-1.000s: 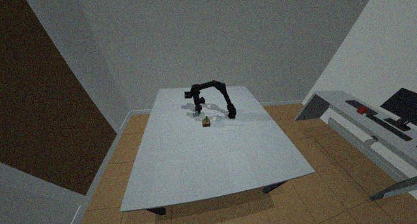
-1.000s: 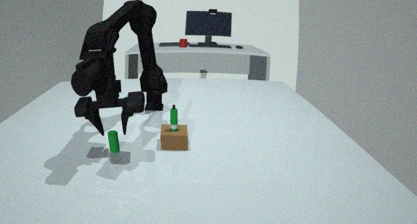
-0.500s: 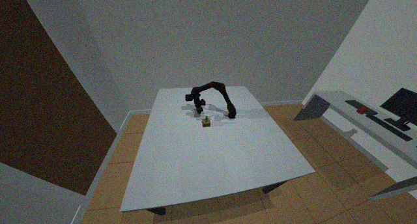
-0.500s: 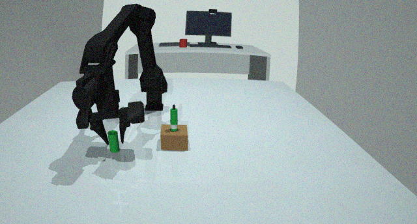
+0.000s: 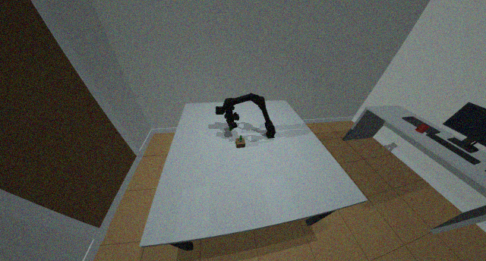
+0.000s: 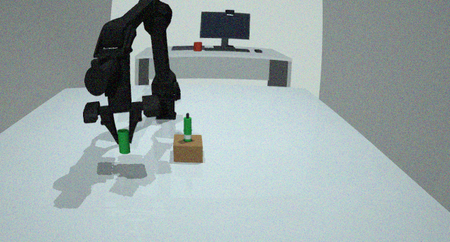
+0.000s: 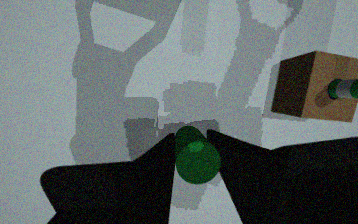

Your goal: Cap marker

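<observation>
Now: the brown holder block 15 cm to the left of my gripper tip, 6 cm behind it and 3 cm below it. Also, from my gripper tip: green cap (1 cm ahead, 1 cm above).
</observation>
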